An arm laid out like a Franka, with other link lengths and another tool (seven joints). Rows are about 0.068 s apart.
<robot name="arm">
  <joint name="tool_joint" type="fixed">
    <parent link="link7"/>
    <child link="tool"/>
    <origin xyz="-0.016 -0.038 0.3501" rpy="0 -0.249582 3.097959"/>
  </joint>
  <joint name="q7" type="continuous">
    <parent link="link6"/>
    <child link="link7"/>
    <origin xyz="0.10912 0 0" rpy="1.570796 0 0"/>
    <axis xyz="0 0 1"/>
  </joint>
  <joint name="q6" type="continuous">
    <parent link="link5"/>
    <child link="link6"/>
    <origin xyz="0 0 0" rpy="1.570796 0 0"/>
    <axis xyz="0 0 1"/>
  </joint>
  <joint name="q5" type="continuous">
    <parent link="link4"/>
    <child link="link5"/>
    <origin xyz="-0.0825 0.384 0" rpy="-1.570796 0 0"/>
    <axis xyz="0 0 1"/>
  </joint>
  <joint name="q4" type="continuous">
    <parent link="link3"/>
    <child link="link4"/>
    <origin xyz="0.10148 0 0" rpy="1.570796 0 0"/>
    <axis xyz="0 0 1"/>
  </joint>
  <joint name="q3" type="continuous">
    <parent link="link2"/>
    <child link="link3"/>
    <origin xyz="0 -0.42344 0" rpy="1.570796 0 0"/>
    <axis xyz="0 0 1"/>
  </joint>
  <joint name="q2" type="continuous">
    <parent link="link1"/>
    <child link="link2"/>
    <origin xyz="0 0 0" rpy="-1.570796 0 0"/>
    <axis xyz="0 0 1"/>
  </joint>
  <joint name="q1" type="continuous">
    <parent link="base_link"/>
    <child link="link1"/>
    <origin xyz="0 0 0.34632"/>
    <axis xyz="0 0 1"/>
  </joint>
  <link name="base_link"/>
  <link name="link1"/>
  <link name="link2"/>
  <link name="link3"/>
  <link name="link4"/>
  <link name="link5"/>
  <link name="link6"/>
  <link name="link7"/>
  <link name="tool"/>
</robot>
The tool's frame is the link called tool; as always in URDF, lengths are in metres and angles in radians. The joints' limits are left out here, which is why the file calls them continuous.
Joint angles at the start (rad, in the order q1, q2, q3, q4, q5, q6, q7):
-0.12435 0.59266 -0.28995 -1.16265 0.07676 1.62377 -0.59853
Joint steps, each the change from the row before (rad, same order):
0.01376 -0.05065 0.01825 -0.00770 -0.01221 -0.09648 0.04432
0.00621 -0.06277 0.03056 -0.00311 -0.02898 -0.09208 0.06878
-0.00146 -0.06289 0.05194 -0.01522 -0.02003 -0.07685 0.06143
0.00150 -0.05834 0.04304 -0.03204 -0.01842 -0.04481 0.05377
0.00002 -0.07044 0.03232 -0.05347 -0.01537 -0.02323 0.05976
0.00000 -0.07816 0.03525 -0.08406 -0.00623 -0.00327 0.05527
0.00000 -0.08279 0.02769 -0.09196 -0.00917 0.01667 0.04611
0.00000 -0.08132 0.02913 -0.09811 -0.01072 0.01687 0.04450
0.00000 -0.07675 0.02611 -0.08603 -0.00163 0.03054 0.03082
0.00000 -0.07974 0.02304 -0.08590 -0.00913 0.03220 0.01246
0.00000 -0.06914 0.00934 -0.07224 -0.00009 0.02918 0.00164
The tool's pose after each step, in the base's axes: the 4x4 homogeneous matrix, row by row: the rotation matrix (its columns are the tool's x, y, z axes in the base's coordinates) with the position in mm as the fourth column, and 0 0 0 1 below. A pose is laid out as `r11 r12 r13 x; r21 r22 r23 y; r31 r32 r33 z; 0 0 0 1`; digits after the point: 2 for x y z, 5 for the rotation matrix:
-0.97057 -0.23341 0.05933 681.15; -0.23084 0.97185 0.04704 -196.55; -0.06864 0.03196 -0.99713 333.64; 0 0 0 1
-0.98062 -0.19413 0.02643 653.51; -0.19286 0.98024 0.04402 -171.83; -0.03446 0.03807 -0.99868 372.28; 0 0 0 1
-0.98490 -0.17313 -0.00150 627.00; -0.17296 0.98348 0.05345 -140.02; -0.00777 0.05290 -0.99857 405.07; 0 0 0 1
-0.98733 -0.15735 -0.02041 603.72; -0.15822 0.98604 0.05195 -114.80; 0.01195 0.05453 -0.99844 428.35; 0 0 0 1
-0.99155 -0.12694 -0.02658 578.51; -0.12798 0.99089 0.04189 -96.70; 0.02102 0.04494 -0.99877 449.88; 0 0 0 1
-0.99382 -0.10554 -0.03447 550.33; -0.10686 0.99351 0.03886 -74.58; 0.03015 0.04230 -0.99865 462.68; 0 0 0 1
-0.99570 -0.08851 -0.02721 523.76; -0.08922 0.99567 0.02624 -58.94; 0.02477 0.02856 -0.99929 472.54; 0 0 0 1
-0.99678 -0.07529 -0.02765 494.23; -0.07557 0.99710 0.00928 -43.53; 0.02688 0.01134 -0.99957 476.62; 0 0 0 1
-0.99730 -0.07318 -0.00619 472.25; -0.07317 0.99732 -0.00191 -28.37; 0.00632 -0.00145 -0.99998 480.59; 0 0 0 1
-0.99614 -0.08563 0.01910 448.65; -0.08600 0.99611 -0.01903 -18.33; -0.01740 -0.02060 -0.99964 483.61; 0 0 0 1
-0.99455 -0.09401 0.04498 428.58; -0.09518 0.99516 -0.02454 -12.41; -0.04245 -0.02868 -0.99869 485.32; 0 0 0 1

